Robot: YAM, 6 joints.
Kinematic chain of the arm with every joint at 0, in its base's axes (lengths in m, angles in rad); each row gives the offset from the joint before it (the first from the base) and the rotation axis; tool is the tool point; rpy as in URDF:
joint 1: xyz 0 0 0.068 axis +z
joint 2: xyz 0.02 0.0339 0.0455 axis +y
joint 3: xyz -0.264 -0.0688 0 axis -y
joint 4: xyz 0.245 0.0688 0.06 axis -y
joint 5: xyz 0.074 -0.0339 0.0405 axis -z
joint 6: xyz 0.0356 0 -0.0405 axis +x
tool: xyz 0 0 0 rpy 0 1.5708 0
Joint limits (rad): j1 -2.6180..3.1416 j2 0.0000..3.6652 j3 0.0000..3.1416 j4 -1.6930..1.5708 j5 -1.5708..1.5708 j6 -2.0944..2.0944
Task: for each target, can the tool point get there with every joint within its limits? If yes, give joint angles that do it. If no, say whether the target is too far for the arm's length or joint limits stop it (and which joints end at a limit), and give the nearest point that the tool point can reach.
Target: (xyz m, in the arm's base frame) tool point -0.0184 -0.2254 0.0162
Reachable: yes | joints -1.6193 2.1518 0.2428 1.2464 0.2118 0.7020
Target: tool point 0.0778 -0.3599 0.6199
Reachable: yes | joints -1.4141 2.1090 2.8862 -0.0922 -0.6202 -0.4433
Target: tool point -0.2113 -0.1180 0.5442
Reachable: yes | joints 0.6119 0.4043 2.0179 -0.5970 -0.7698 -0.0027
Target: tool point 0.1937 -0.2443 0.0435
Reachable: yes | joints -0.9758 2.1791 1.0895 -0.7484 -0.7194 -1.7634
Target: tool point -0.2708 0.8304 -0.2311
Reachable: no: too far | nearest point -0.1861 0.5707 -0.1208 | short by 0.295 m
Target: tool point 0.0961 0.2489 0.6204
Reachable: yes | joints -1.8481 1.1055 2.7238 1.2282 -0.7525 -1.5081
